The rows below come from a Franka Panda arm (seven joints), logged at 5 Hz.
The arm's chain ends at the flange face. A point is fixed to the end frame.
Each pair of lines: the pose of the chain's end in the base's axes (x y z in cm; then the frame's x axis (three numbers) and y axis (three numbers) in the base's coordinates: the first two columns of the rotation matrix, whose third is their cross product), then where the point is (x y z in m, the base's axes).
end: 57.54 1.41 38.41 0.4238 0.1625 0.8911 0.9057 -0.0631 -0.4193
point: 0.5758 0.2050 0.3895
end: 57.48 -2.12 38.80 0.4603 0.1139 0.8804 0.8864 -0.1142 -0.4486
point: 0.5882 0.1690 0.3973
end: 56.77 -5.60 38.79 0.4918 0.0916 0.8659 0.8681 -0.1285 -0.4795
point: 0.5858 0.1338 0.3991
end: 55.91 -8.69 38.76 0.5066 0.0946 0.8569 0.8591 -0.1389 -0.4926
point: 0.5789 0.1028 0.3970
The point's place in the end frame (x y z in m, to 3 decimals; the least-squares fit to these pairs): 0.036 -0.014 0.187
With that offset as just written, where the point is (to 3 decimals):
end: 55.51 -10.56 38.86 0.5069 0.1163 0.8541 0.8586 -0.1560 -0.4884
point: 0.576 0.084 0.393
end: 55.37 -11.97 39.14 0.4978 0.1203 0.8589 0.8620 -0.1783 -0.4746
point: 0.578 0.070 0.393
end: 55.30 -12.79 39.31 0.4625 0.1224 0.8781 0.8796 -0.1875 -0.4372
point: 0.578 0.061 0.394
